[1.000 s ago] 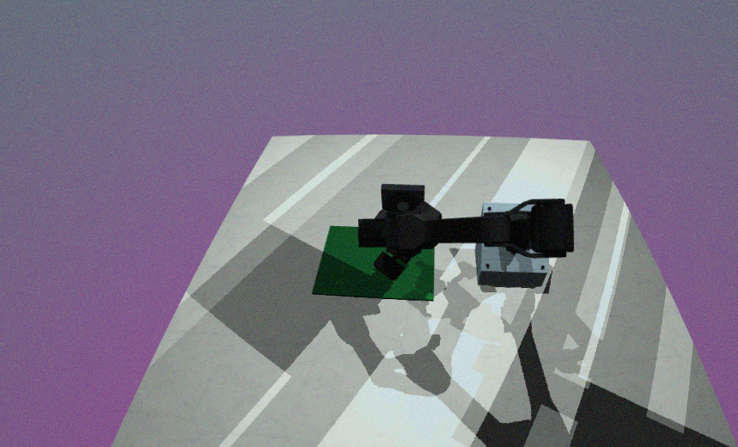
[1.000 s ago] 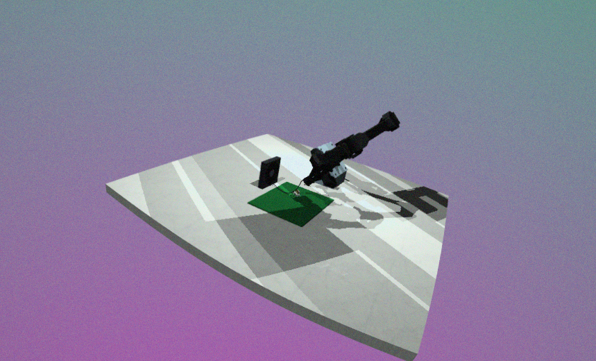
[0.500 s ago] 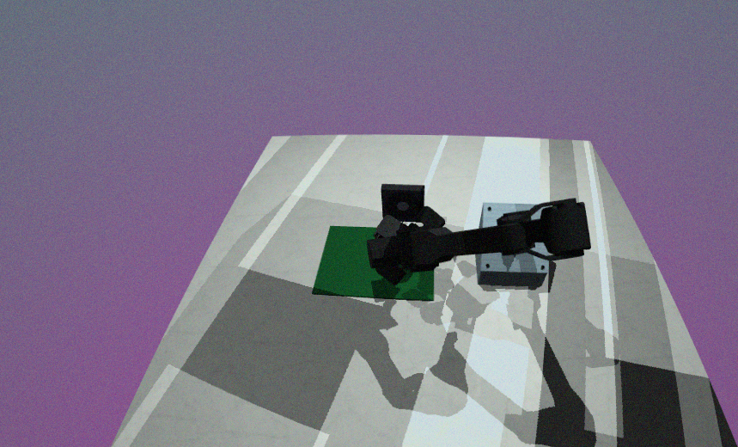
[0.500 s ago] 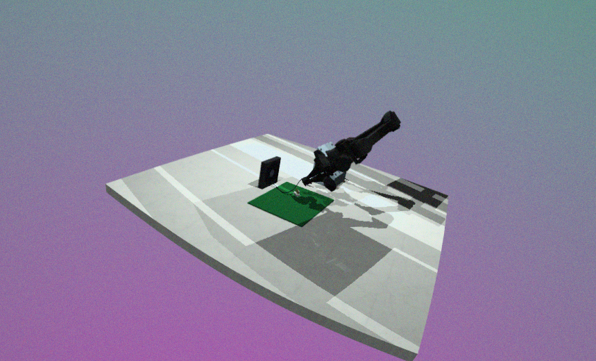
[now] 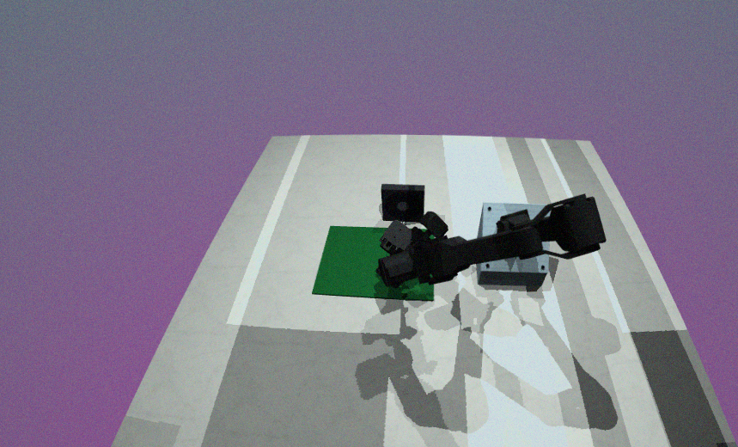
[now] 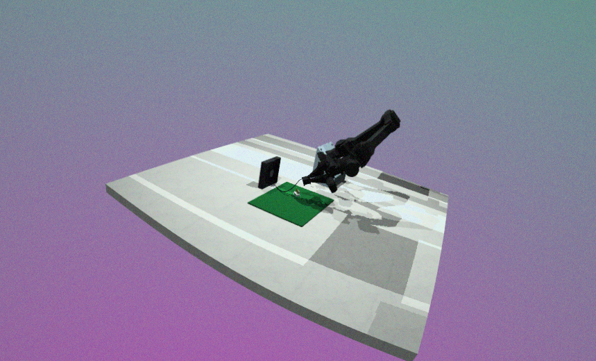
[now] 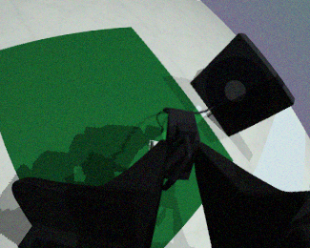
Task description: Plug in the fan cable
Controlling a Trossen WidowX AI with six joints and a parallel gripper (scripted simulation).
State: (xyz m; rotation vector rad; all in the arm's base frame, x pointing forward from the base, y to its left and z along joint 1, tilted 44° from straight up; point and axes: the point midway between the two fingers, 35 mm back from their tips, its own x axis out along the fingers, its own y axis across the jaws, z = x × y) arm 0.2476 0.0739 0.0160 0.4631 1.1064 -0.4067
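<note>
My gripper tip is 4 cm to the left of the pale header and 9 cm above it. Round my gripper tip: green board: 7 cm ahead, 1 cm to the right, 10 cm below; then black square fan: 2 cm ahead, 18 cm to the right, 3 cm below; then black plug: 1 cm to the right, 1 cm below.
</note>
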